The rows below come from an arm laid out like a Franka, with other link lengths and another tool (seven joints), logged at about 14 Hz.
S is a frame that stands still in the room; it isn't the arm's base.
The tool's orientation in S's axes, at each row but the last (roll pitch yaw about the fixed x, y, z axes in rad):
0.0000, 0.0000, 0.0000
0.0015, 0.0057, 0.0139
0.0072, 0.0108, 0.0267
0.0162, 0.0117, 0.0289
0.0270, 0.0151, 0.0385
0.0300, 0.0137, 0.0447
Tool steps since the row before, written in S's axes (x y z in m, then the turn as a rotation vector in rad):
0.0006, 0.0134, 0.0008, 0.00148, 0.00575, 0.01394
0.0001, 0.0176, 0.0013, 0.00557, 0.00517, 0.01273
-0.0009, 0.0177, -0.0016, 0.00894, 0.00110, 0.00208
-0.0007, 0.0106, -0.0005, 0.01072, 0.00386, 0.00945
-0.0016, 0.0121, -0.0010, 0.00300, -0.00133, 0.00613
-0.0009, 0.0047, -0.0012, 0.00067, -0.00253, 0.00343
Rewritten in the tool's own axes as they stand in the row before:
0.0006, 0.0134, 0.0008, 0.00148, 0.00575, 0.01394
0.0003, 0.0176, 0.0013, 0.00557, 0.00511, 0.01275
-0.0004, 0.0177, -0.0017, 0.00894, 0.00088, 0.00217
-0.0004, 0.0106, -0.0007, 0.01072, 0.00370, 0.00952
-0.0011, 0.0121, -0.0013, 0.00285, -0.00128, 0.00621
-0.0007, 0.0047, -0.0014, 0.00051, -0.00245, 0.00351

